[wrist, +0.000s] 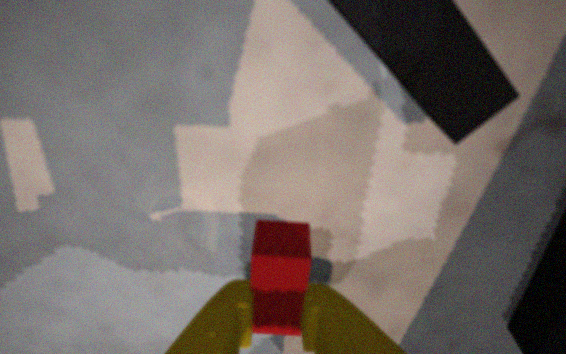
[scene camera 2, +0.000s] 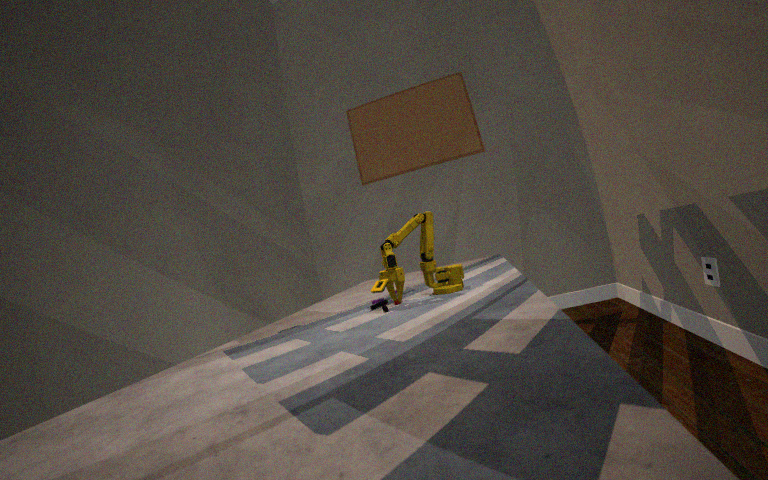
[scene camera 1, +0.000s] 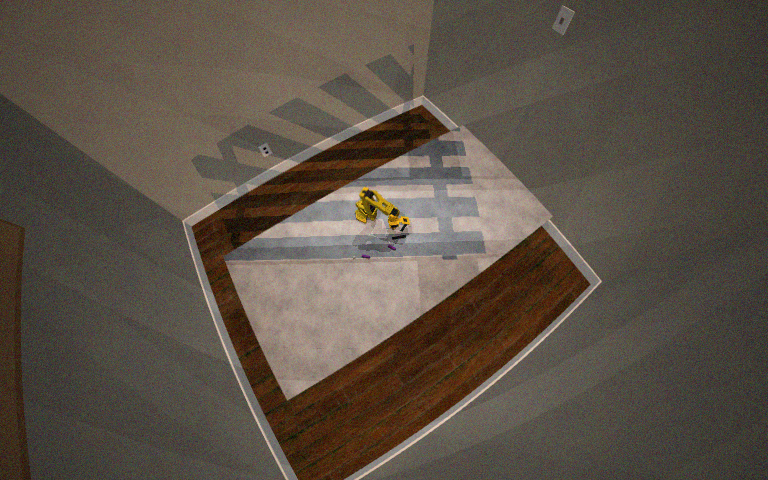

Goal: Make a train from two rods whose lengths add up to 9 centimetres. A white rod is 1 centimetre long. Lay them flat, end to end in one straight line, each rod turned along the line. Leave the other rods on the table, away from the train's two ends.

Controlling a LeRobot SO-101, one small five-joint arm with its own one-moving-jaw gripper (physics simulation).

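Places are measured from the arm's base along level axes (x right, y ahead, z up), in metres.
Where they show: end effector, tool point: (wrist: 253, 304) (scene camera 2: 399, 300) (scene camera 1: 392, 226); arm's base, origin of the base link: (scene camera 2: 443, 291) (scene camera 1: 367, 217).
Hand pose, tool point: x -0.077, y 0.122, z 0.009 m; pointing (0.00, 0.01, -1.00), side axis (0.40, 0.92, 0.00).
Each offset is from my tool point to the centre of the thing. "pt": to the spot under its first point. Level surfaces: height alone.
My gripper (wrist: 277, 315) (scene camera 2: 397, 300) is low over the table, with its two yellow jaws pressing on the sides of a short red rod {dx -0.001, dy +0.005, dz -0.004 m} (wrist: 280, 272) (scene camera 2: 397, 303). A long black rod {dx +0.007, dy +0.066, dz -0.004 m} (wrist: 425, 65) (scene camera 1: 399, 237) (scene camera 2: 377, 306) lies ahead and to the right of the jaws in the wrist view, apart from the red rod and slanted to it. A purple rod {dx +0.068, dy +0.091, dz -0.004 m} (scene camera 1: 391, 247) lies near the black rod, and another purple rod {dx +0.202, dy +0.061, dz -0.004 m} (scene camera 1: 365, 256) lies further left. Whether the red rod touches the table cannot be told.
Another black thing {pt dx +0.025, dy +0.053, dz -0.002 m} (wrist: 545, 310) shows in part at the right edge of the wrist view. The yellow arm (scene camera 1: 380, 204) (scene camera 2: 427, 240) reaches over the pale table {dz -0.009 m} (scene camera 1: 339, 316) (scene camera 2: 198, 407). Striped shadows cross the table, and small pale things near the gripper are too small to make out.
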